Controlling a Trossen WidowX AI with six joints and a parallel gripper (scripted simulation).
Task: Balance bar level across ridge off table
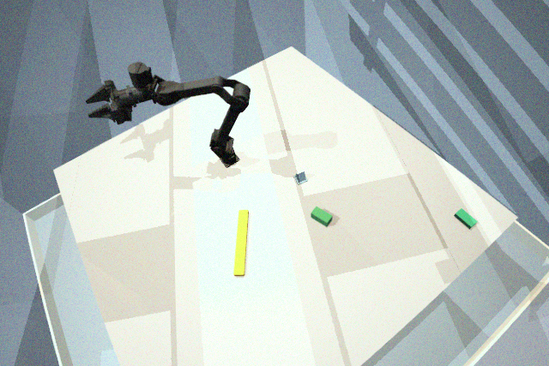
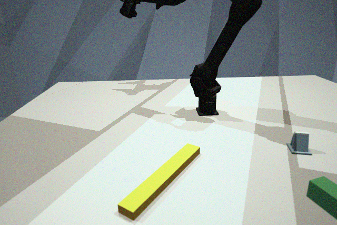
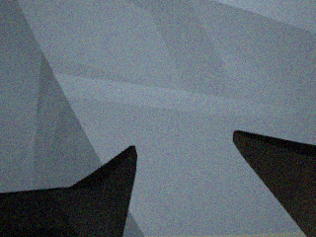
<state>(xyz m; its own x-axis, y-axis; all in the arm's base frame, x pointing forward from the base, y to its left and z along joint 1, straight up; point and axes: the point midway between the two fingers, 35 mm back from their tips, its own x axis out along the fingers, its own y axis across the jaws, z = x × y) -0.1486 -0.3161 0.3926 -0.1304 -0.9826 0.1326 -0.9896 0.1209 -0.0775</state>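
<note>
The orange-yellow bar is 49 cm ahead of my gripper tip, 39 cm below it and 20 cm to the left of it.
</note>
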